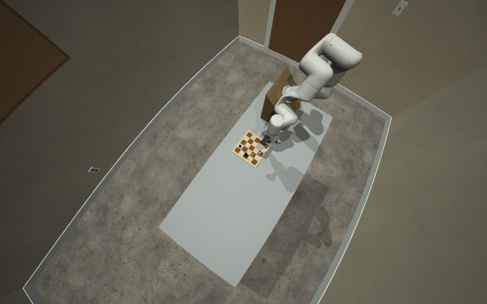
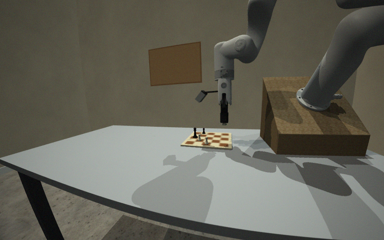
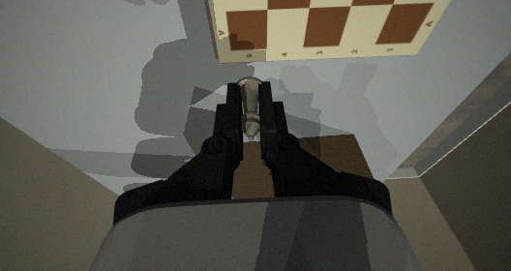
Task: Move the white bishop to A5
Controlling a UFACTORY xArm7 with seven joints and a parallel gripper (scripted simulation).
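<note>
My gripper is now 70 mm short of the chessboard, 80 mm to the left of it and 120 mm above it. Round my hand: black pawn 110 mm ahead, 160 mm to the right, 110 mm below; then white bishop 10 mm below; then tall black piece 140 mm ahead, 90 mm to the right, 90 mm below.
</note>
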